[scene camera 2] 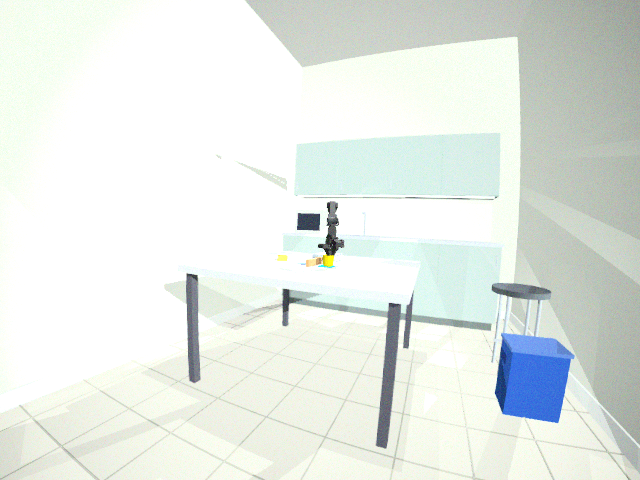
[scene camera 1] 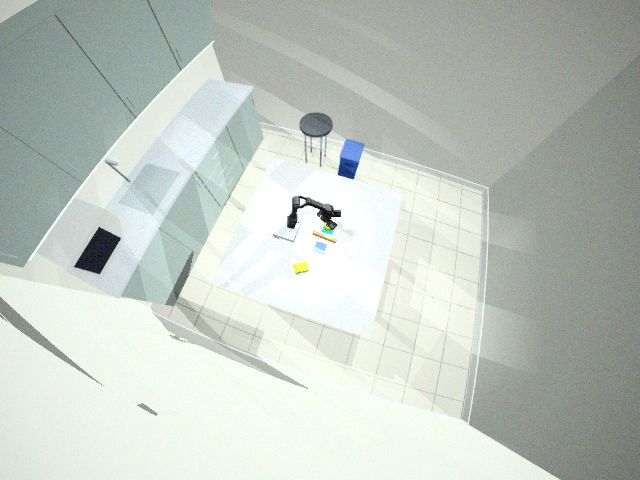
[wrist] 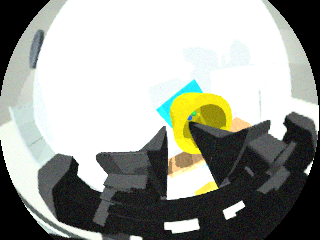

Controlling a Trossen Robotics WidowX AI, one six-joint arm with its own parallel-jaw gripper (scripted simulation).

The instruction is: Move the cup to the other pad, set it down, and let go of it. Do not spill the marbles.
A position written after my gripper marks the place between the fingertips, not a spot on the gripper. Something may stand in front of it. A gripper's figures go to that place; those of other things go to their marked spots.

Scene:
My gripper (wrist: 177, 126) is 0.10 m from the lens. A yellow cup (wrist: 212, 110) is 0.12 m from the lens. A wooden block (wrist: 185, 162): 0.18 m from the lens. The marked spots on the yellow cup and the wooden block are 0.12 m apart.

